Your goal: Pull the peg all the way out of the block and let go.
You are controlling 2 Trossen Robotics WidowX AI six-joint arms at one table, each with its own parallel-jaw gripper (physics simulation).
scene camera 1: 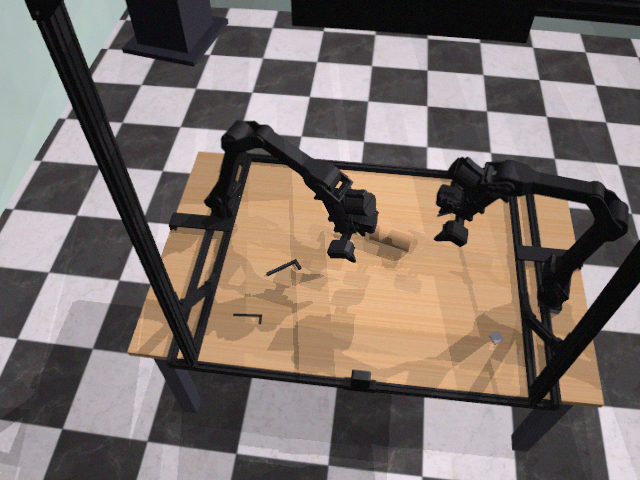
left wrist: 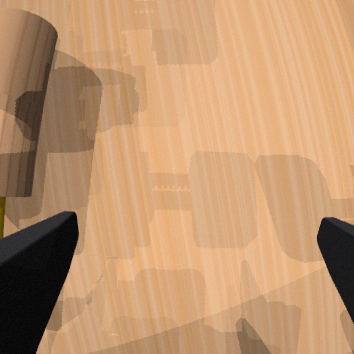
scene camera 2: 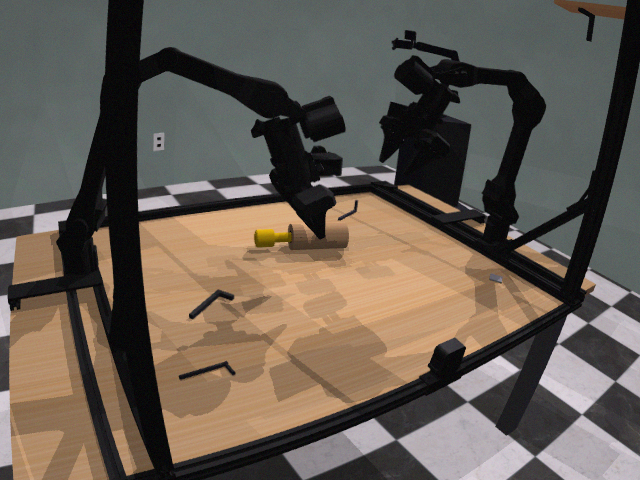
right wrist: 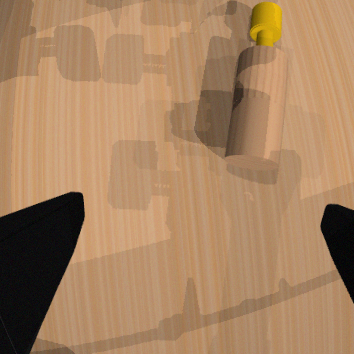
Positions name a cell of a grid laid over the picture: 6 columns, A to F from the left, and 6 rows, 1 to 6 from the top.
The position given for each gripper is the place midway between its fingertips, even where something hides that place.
The right gripper (scene camera 2: D3) is open, holding nothing. Also in view: a wooden cylinder block (scene camera 2: D3). Further things: the left gripper (scene camera 2: C3) and a yellow peg (right wrist: E1).
The wooden cylinder block also shows in the left wrist view (left wrist: A1). The left gripper shows as well in scene camera 1 (scene camera 1: D4) and in the left wrist view (left wrist: D4). The right gripper also shows in scene camera 1 (scene camera 1: E3) and in the right wrist view (right wrist: D4).
